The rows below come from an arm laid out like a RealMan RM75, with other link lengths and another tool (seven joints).
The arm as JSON. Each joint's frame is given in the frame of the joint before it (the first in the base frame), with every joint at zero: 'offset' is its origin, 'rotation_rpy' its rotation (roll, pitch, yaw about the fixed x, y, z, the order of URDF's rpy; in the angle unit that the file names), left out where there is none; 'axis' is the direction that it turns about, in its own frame. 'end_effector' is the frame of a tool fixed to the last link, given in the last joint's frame.
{
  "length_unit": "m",
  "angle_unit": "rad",
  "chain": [
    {
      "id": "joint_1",
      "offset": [
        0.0,
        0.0,
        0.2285
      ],
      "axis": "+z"
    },
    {
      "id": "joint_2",
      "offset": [
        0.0,
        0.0,
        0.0
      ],
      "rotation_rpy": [
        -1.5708,
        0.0,
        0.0
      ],
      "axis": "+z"
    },
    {
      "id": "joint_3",
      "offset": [
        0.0,
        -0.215,
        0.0
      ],
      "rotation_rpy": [
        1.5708,
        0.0,
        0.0
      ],
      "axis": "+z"
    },
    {
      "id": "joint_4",
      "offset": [
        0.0,
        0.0,
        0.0
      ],
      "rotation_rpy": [
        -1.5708,
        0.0,
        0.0
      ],
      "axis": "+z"
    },
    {
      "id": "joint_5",
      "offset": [
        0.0,
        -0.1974,
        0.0
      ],
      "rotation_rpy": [
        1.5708,
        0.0,
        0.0
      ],
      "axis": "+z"
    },
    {
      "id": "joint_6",
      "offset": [
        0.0,
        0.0,
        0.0
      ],
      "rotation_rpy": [
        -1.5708,
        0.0,
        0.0
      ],
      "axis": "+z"
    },
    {
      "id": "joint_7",
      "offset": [
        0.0,
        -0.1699,
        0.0
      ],
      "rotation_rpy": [
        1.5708,
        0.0,
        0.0
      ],
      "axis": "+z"
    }
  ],
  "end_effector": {
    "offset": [
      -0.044,
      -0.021,
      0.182
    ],
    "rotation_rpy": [
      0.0,
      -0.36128,
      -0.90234
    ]
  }
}
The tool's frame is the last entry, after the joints.
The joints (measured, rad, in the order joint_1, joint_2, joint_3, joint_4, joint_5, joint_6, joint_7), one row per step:
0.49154 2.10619 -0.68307 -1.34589 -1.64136 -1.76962 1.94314
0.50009 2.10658 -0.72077 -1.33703 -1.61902 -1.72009 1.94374
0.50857 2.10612 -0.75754 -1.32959 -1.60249 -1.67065 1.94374
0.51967 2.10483 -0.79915 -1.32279 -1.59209 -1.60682 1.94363
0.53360 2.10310 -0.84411 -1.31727 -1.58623 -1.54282 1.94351
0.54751 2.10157 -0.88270 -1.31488 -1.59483 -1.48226 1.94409
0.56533 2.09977 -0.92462 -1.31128 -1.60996 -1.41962 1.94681
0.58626 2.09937 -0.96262 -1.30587 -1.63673 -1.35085 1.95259
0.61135 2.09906 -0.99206 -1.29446 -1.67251 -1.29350 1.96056
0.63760 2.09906 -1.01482 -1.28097 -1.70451 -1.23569 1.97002
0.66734 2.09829 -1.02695 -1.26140 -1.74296 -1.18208 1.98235
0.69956 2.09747 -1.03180 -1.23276 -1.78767 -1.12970 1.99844
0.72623 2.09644 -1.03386 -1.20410 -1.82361 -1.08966 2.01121
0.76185 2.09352 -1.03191 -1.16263 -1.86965 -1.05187 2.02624
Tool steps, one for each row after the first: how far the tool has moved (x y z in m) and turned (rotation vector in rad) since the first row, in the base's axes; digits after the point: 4 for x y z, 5 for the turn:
-0.0098 0.0065 0.0003 0.00769 0.01788 0.00384
-0.0180 0.0134 -0.0003 0.01575 0.02981 0.00428
-0.0253 0.0239 -0.0016 0.03044 0.03625 -0.00238
-0.0333 0.0335 -0.0051 0.04304 0.03617 -0.00626
-0.0377 0.0440 -0.0102 0.05861 0.02392 -0.01522
-0.0423 0.0544 -0.0177 0.07241 0.00521 -0.02334
-0.0446 0.0676 -0.0254 0.09212 -0.01904 -0.03942
-0.0449 0.0798 -0.0347 0.10680 -0.04868 -0.05523
-0.0457 0.0928 -0.0404 0.12644 -0.07076 -0.07299
-0.0439 0.1074 -0.0446 0.14756 -0.09358 -0.09655
-0.0386 0.1236 -0.0486 0.16712 -0.11701 -0.12915
-0.0331 0.1363 -0.0524 0.18022 -0.13600 -0.15666
-0.0255 0.1497 -0.0590 0.18852 -0.16343 -0.18668

